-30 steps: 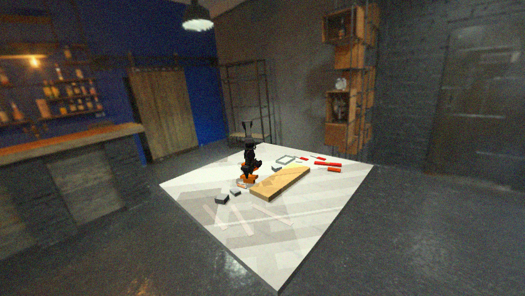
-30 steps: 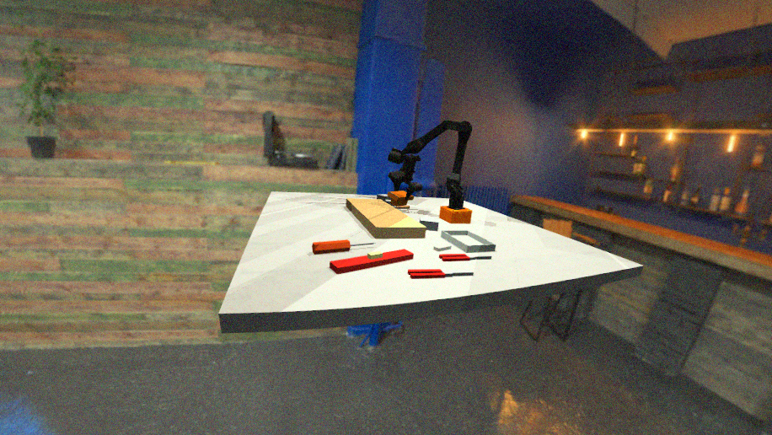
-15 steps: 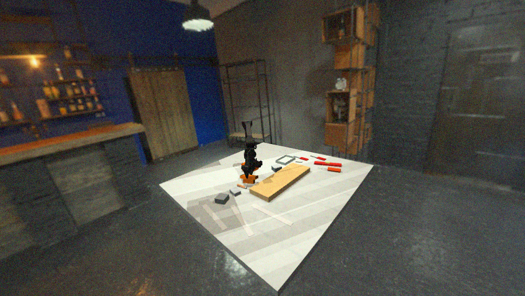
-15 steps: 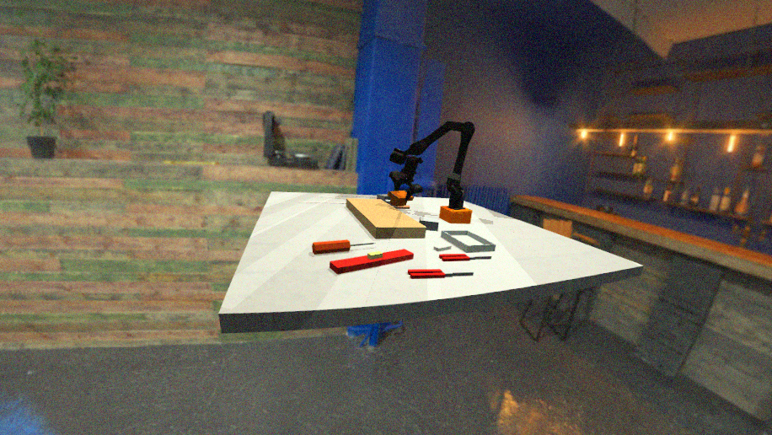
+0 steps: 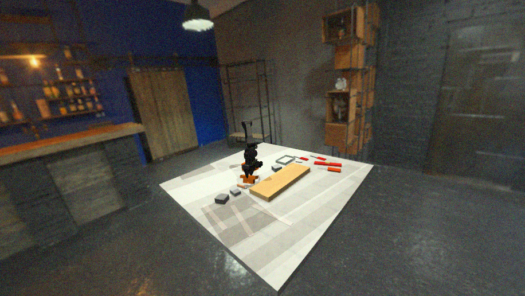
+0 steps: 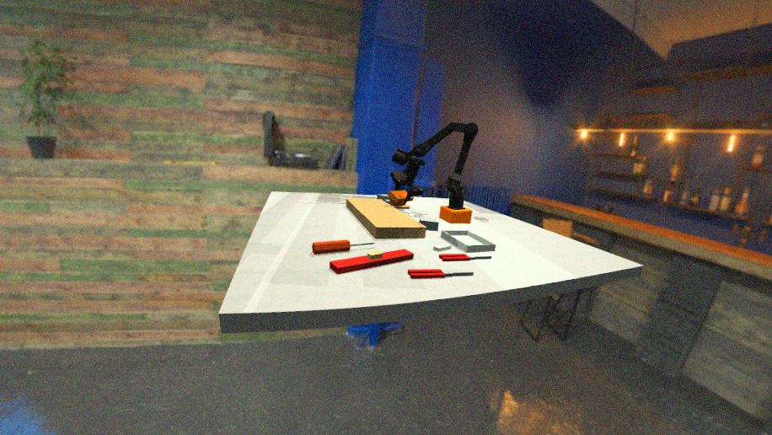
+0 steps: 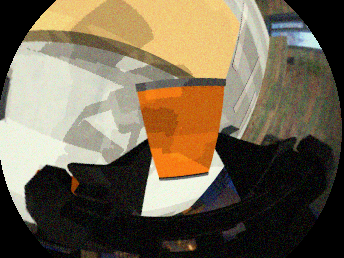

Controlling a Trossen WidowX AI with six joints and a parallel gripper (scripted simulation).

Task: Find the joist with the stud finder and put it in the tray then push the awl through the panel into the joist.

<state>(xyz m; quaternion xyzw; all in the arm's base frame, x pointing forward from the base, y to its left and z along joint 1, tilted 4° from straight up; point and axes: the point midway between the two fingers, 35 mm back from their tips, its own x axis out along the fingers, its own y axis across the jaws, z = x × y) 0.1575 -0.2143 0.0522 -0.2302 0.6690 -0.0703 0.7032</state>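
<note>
Now: the awl 60 mm below my gripper tip, 50 mm to the right of it and 10 mm behind it. Round my gripper tip: grey tray: 520 mm to the left, 60 mm ahead, 50 mm below; orange stud finder: 20 mm below, 20 mm ahead, 10 mm to the right; red level: 570 mm to the left, 440 mm ahead, 50 mm below.
</note>
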